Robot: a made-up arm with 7 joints.
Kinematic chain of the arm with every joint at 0, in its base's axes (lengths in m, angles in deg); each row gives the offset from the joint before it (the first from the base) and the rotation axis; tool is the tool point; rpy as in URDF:
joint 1: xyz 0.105 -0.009 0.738 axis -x
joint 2: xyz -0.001 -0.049 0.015 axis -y
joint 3: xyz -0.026 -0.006 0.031 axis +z
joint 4: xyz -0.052 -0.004 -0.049 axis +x
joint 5: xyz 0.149 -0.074 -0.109 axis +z
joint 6: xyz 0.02 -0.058 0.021 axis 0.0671 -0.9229 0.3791
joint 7: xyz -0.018 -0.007 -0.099 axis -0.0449 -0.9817 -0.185
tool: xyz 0.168 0.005 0.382 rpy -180 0 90
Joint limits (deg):
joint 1: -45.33..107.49
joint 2: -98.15..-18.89
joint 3: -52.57..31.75
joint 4: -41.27..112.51
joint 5: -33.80..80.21
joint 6: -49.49..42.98
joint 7: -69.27..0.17
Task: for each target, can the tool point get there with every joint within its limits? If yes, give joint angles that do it. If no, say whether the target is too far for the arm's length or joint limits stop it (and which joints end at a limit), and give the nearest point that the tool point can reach.
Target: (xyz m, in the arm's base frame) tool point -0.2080 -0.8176 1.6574
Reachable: no: too far | nearest point -0.0550 -0.4282 1.2147 | short by 0.609 m
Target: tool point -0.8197 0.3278 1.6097
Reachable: no: too far | nearest point -0.3255 0.1621 1.1810 | short by 0.675 m
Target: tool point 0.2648 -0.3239 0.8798
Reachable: yes | joints 47.42 -80.75 -26.98 95.33 45.82 25.76 -42.91
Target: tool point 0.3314 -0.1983 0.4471
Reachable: yes | joints -19.10 -73.07 -32.45 98.58 49.35 -8.17 -35.02
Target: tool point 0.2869 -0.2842 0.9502
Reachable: yes | joints 92.92 -81.99 -26.52 89.12 57.56 -32.71 -17.82
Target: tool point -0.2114 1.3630 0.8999
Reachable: no: too far | nearest point -0.0233 0.5112 0.7823 | short by 0.880 m
